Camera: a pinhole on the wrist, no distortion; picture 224 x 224 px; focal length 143.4 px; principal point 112.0 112.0 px. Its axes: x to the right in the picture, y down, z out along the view. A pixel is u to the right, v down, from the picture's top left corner.
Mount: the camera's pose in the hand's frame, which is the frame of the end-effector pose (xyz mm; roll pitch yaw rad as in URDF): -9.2 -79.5 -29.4 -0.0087 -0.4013 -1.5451
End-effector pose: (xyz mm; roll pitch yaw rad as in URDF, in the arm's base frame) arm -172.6 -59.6 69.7 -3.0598 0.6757 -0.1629
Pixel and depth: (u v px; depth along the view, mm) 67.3 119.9 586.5
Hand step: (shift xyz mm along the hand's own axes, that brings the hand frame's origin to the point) 18.0 318.6 438.8
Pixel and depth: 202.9 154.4 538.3
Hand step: 157.3 -179.7 598.1
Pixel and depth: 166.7 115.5 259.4
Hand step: -0.9 -69.1 248.0
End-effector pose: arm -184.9 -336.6 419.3 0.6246 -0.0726 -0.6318
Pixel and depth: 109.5 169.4 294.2
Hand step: 108.0 42.8 238.5
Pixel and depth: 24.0 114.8 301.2
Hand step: -8.1 208.4 175.6
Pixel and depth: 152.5 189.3 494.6
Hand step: 260.0 -8.9 478.3
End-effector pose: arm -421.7 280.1 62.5 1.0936 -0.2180 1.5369
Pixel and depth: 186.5 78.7 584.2
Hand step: -138.4 -133.6 628.0
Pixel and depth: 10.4 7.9 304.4
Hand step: -235.6 233.0 168.3
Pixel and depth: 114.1 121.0 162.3
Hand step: 0.8 -18.1 120.8
